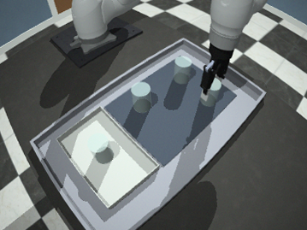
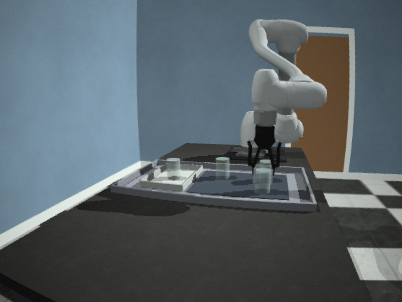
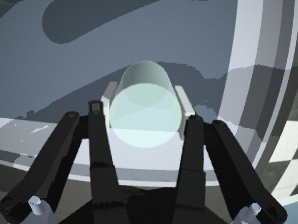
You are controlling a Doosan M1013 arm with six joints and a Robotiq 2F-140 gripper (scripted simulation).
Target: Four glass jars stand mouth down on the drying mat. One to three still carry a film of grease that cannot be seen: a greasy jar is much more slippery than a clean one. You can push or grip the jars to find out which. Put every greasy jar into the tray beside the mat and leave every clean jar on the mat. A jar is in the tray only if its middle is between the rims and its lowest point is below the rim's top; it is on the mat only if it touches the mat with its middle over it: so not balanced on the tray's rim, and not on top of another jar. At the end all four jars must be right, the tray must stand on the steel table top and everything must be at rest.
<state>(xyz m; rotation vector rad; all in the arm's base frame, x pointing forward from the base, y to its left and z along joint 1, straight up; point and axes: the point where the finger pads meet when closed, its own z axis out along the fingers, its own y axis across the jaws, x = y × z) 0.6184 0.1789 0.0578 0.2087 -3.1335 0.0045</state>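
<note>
My gripper is now 3 cm past the tray, 42 cm to the left of it and 6 cm above it. Round my hand: drying mat (7 cm behind, 11 cm to the right, 7 cm below); steel table top (4 cm behind, 21 cm to the right, 7 cm below).
</note>
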